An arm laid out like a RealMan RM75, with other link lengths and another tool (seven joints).
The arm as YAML. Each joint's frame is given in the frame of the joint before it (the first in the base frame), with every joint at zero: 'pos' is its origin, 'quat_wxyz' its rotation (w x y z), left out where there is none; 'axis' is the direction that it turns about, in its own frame. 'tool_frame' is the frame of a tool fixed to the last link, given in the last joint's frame.
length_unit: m
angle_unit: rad
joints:
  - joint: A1
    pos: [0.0, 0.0, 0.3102]
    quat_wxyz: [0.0, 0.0, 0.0, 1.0]
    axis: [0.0, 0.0, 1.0]
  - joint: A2
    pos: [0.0, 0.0, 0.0]
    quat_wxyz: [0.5, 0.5, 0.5, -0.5]
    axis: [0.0, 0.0, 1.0]
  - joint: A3
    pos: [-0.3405, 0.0, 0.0]
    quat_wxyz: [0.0, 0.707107, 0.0, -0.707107]
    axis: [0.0, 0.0, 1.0]
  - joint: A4
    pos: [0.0, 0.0, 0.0]
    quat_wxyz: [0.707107, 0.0, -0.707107, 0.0]
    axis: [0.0, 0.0, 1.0]
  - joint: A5
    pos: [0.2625, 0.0, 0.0]
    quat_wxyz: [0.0, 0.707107, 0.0, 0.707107]
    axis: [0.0, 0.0, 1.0]
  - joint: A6
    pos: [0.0, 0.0, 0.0]
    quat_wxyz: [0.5, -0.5, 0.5, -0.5]
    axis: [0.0, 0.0, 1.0]
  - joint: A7
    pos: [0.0, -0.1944, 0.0]
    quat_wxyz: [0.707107, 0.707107, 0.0, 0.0]
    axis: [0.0, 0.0, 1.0]
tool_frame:
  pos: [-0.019, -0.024, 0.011]
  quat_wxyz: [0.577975, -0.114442, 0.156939, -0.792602]
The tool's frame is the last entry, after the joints.
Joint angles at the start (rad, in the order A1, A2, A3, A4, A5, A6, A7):
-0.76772 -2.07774 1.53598 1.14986 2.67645 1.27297 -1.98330
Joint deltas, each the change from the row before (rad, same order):
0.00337 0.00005 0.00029 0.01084 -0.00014 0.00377 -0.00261
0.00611 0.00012 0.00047 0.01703 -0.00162 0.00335 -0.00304
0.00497 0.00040 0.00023 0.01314 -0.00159 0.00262 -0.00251
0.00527 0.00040 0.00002 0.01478 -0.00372 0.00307 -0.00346
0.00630 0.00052 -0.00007 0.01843 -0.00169 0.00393 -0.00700
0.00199 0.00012 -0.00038 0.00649 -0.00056 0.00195 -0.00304
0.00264 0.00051 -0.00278 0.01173 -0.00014 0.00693 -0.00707
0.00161 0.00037 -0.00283 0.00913 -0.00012 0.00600 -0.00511
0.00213 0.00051 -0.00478 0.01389 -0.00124 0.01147 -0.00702
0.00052 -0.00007 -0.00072 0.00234 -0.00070 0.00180 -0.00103
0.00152 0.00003 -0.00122 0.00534 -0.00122 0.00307 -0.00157
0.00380 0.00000 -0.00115 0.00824 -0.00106 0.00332 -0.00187
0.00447 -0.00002 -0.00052 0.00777 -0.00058 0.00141 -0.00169
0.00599 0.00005 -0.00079 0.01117 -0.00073 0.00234 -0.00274
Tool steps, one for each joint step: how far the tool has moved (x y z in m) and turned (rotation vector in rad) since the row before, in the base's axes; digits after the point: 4 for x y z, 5 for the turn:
0.0015 -0.0006 0.0012 0.00235 -0.00273 -0.00192
0.0024 -0.0008 0.0018 0.00455 -0.00614 -0.00433
0.0017 -0.0006 0.0015 0.00371 -0.00493 -0.00283
0.0023 -0.0008 0.0015 0.00372 -0.00763 -0.00253
0.0025 -0.0009 0.0024 0.00694 -0.00780 -0.00158
0.0009 -0.0003 0.0009 0.00248 -0.00295 0.00017
0.0014 -0.0006 0.0022 0.00462 -0.00475 0.00345
0.0012 -0.0004 0.0019 0.00341 -0.00370 0.00258
0.0019 -0.0010 0.0027 0.00303 -0.00559 0.00464
0.0004 -0.0003 0.0003 0.00017 -0.00144 0.00075
0.0007 -0.0005 0.0008 0.00082 -0.00267 0.00057
0.0004 -0.0008 0.0011 0.00190 -0.00334 0.00065
0.0001 -0.0007 0.0011 0.00281 -0.00312 0.00016
0.0003 -0.0010 0.0016 0.00408 -0.00432 0.00023

